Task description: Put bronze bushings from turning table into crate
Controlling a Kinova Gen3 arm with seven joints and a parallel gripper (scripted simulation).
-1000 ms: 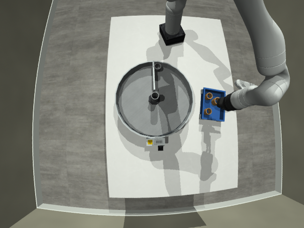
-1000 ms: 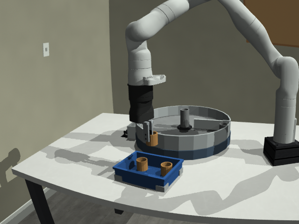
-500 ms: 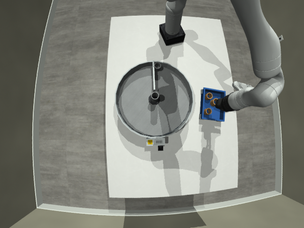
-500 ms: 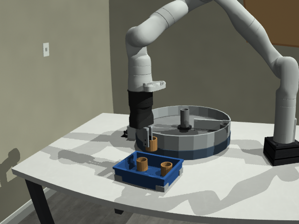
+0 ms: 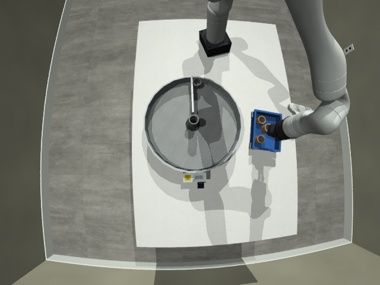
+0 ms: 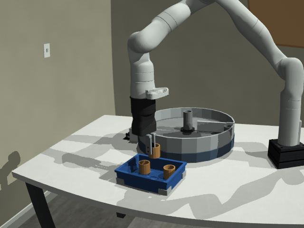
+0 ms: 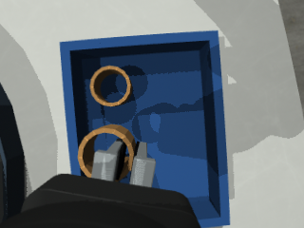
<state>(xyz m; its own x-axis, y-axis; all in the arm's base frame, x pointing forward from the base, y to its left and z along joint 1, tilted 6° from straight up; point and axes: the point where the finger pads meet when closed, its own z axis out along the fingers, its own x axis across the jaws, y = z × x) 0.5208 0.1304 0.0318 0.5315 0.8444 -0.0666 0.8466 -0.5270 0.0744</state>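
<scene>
My gripper is now 20 mm to the right of the blue crate and 90 mm above it. Also, from my hand: round turning table: 100 mm behind, 330 mm to the right, 60 mm below.
</scene>
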